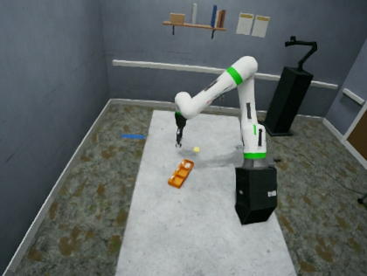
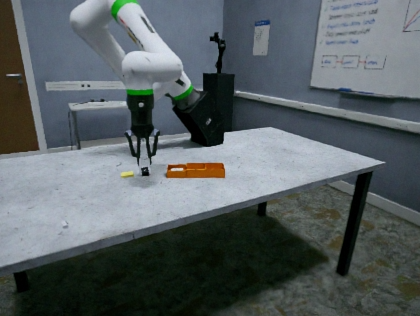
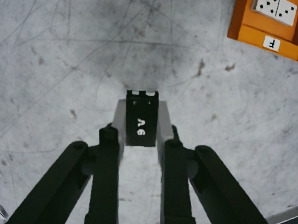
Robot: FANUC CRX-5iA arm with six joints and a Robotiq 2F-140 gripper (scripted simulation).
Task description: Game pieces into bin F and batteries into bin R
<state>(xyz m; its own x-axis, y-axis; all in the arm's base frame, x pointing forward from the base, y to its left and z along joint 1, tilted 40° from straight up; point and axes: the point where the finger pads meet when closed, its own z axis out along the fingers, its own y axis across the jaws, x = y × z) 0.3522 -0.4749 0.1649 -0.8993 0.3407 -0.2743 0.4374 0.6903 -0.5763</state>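
My hand is 1 cm short of the orange bin block, 24 cm to the right of it and 7 cm above it. Round my hand: white domino 4 cm behind, 17 cm to the left, 7 cm below; yellow flat piece 15 cm behind, 1 cm to the right, 9 cm below; black battery 1 cm behind, 3 cm below.
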